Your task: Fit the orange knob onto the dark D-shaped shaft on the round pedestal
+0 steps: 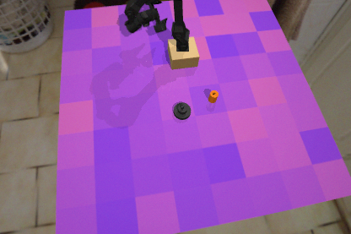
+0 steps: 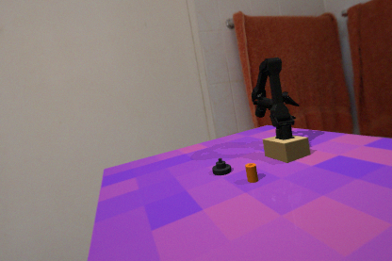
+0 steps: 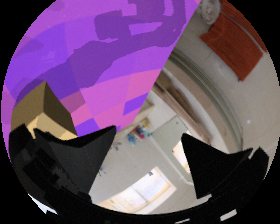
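The orange knob lies 43 cm ahead of my gripper tip, 25 cm to the left of it and 15 cm below it. Round my gripper tip: dark round pedestal (50 cm ahead, 14 cm below, 9 cm to the left).
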